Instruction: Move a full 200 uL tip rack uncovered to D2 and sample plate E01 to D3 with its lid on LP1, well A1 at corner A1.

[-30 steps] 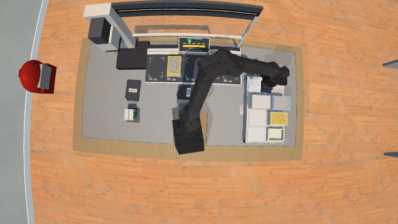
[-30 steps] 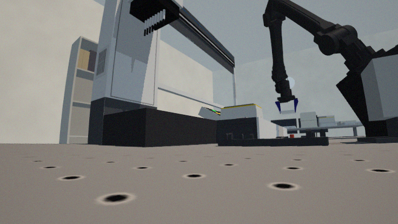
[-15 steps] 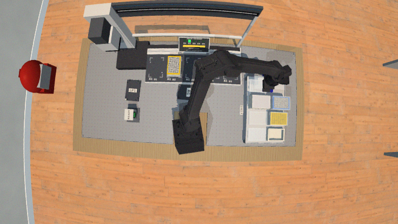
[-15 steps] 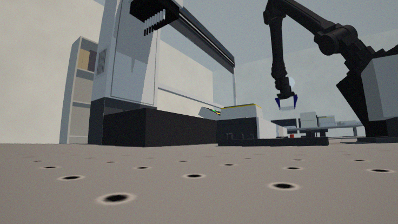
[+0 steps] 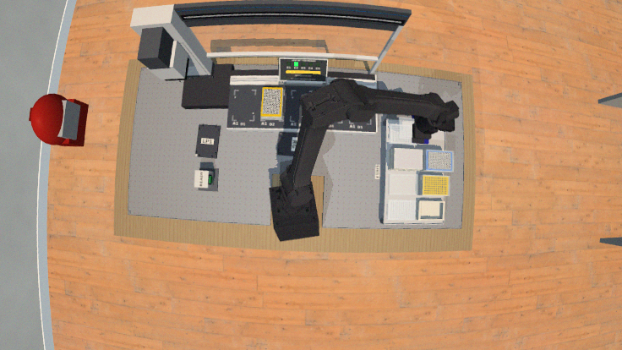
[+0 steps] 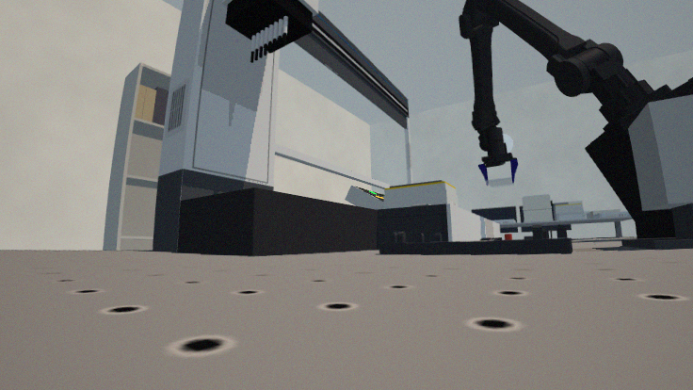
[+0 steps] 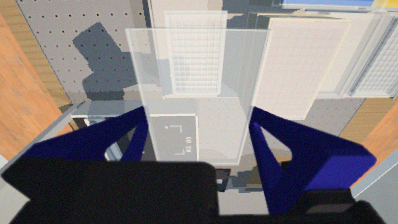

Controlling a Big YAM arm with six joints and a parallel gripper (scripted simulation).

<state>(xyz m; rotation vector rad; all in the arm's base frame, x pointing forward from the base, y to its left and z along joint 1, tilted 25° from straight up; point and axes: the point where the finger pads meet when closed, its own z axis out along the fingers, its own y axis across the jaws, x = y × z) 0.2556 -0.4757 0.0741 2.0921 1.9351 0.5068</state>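
The white sealed block lies 110 mm behind my hand and 90 mm below it. Round my hand: shelf (160 mm behind, 60 mm to the right, 160 mm below); clear plate lid (right at my hand); sample plate (150 mm below).
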